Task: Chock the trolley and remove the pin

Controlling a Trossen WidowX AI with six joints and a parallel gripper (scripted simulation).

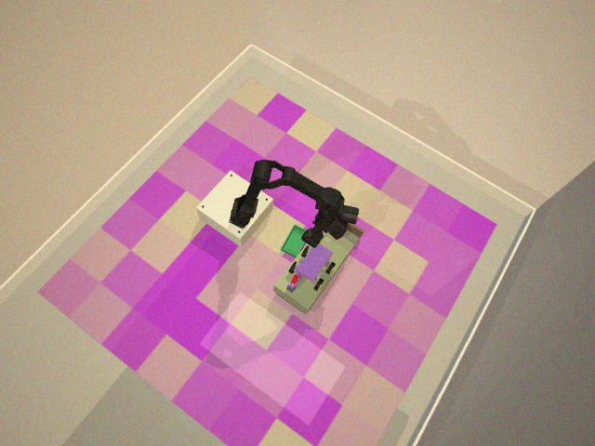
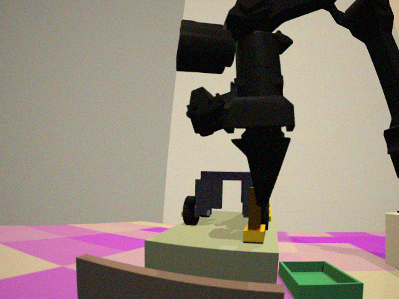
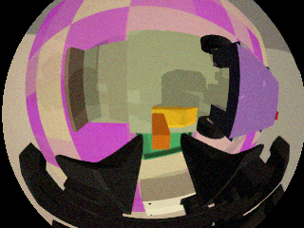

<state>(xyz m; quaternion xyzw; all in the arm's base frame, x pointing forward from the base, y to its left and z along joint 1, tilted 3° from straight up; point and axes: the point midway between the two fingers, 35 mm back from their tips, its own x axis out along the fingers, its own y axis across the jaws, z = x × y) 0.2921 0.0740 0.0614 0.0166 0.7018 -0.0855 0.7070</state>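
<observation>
Right now my gripper tip is 2 cm to the left of the yellow chock and 2 cm above it. From my gripper tip the other things lie so: green tray (11 cm below, 8 cm behind, 2 cm to the right); pale green ramp (12 cm to the right, 6 cm below, 4 cm ahead); trolley (12 cm to the right, 4 cm ahead, 1 cm above).
</observation>
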